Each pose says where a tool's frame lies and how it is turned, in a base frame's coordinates. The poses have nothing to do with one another.
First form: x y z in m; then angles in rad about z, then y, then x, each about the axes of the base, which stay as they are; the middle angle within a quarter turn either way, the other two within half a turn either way.
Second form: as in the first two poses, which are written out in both.
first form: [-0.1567 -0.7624 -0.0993 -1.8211 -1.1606 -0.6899]
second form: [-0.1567 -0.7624 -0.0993 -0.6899 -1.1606 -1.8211]
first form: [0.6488 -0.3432 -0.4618 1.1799 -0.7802 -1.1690]
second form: [0.6488 -0.3432 -0.4618 -1.1690 -0.7802 1.1799]
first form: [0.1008 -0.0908 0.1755 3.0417 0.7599 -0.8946]
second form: [0.1008 -0.0908 0.1755 -0.8946 0.7599 3.0417]
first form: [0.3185 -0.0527 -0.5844 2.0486 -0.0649 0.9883]
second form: [0.3185 -0.0527 -0.5844 0.9883 -0.0649 2.0486]
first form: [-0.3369 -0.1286 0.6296 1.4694 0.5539 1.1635]
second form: [-0.3369 -0.1286 0.6296 1.1635 0.5539 1.4694]
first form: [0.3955 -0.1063 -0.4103 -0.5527 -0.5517 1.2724]
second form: [0.3955 -0.1063 -0.4103 1.2724 -0.5517 -0.5527]
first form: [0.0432 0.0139 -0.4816 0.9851 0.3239 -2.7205]
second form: [0.0432 0.0139 -0.4816 -2.7205 0.3239 0.9851]
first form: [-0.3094 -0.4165 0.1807 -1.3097 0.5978 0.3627]
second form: [-0.3094 -0.4165 0.1807 0.3627 0.5978 -1.3097]
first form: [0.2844 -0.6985 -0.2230 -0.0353 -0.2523 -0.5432]
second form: [0.2844 -0.6985 -0.2230 -0.5432 -0.2523 -0.0353]
